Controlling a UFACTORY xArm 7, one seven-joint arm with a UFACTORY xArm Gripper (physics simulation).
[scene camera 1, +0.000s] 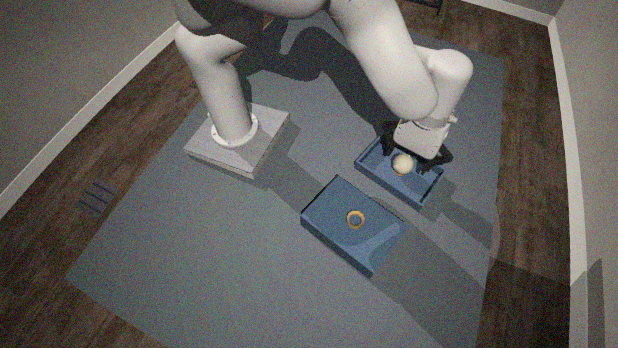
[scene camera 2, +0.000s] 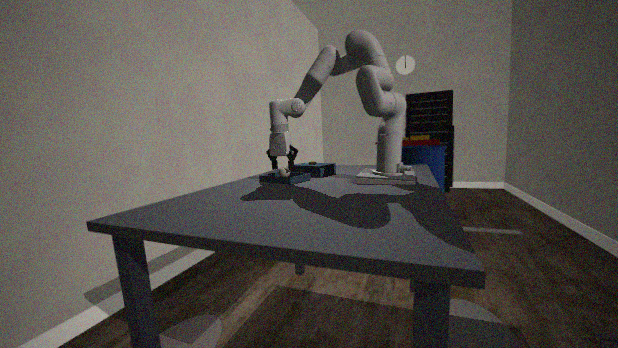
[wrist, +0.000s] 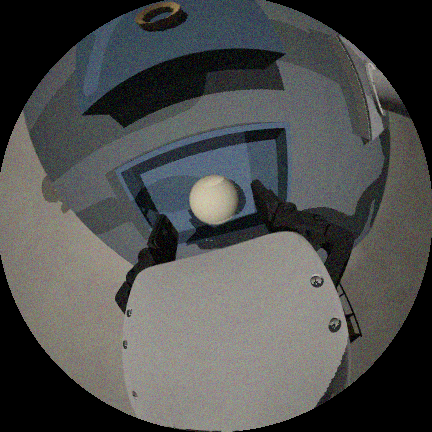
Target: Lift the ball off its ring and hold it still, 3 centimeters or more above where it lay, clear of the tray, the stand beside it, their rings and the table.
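Seen in the pictures: gripper, fingertip midpoint: (scene camera 1: 406,161) (scene camera 2: 283,169) (wrist: 209,209); arm's base, link origin: (scene camera 1: 235,129) (scene camera 2: 387,173).
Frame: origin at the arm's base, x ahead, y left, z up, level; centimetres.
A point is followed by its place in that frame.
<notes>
The cream ball (scene camera 1: 403,163) {x 41.6, y 13.1, z 3.2 cm} (scene camera 2: 284,172) {x 39.8, y 16.4, z 1.4 cm} (wrist: 214,199) {x 41.1, y 13.3, z 3.3 cm} sits in the shallow blue tray (scene camera 1: 387,186) {x 40.9, y 8.0, z -1.0 cm} (scene camera 2: 300,178) {x 31.9, y 15.8, z -0.9 cm} (wrist: 288,165) {x 32.2, y 13.8, z 0.3 cm}. A bit of its orange ring (scene camera 1: 398,174) {x 41.8, y 12.0, z 0.5 cm} shows beneath it in scene camera 1; in the wrist view the ball hides the ring. My gripper (scene camera 1: 405,161) {x 41.9, y 14.7, z 2.5 cm} (scene camera 2: 283,167) {x 41.9, y 14.7, z 2.5 cm} (wrist: 209,209) {x 41.9, y 14.7, z 2.5 cm} is open and points down, low over the tray. Its black fingers stand apart on either side of the ball, with a gap to each in the wrist view. The fingertips appear around the height of the ball's top; their exact height is hard to tell.
The taller blue stand (scene camera 1: 325,205) {x 32.4, y -6.1, z 2.5 cm} (scene camera 2: 322,171) {x 30.4, y 0.1, z -0.1 cm} (wrist: 225,30) is beside the tray, with an empty orange ring (scene camera 1: 348,220) {x 38.4, y -6.6, z 3.5 cm} (scene camera 2: 312,163) {x 38.4, y -4.0, z 3.1 cm} (wrist: 159,26) on top. The arm's base plate (scene camera 1: 200,145) {x -4.1, y -9.1, z -0.3 cm} (scene camera 2: 367,176) {x 4.8, y 10.0, z 0.1 cm} is farther off on the grey table (scene camera 1: 200,250) {x 15.0, y -28.9, z -2.5 cm} (scene camera 2: 225,220) {x 19.1, y 64.8, z -2.5 cm}.
</notes>
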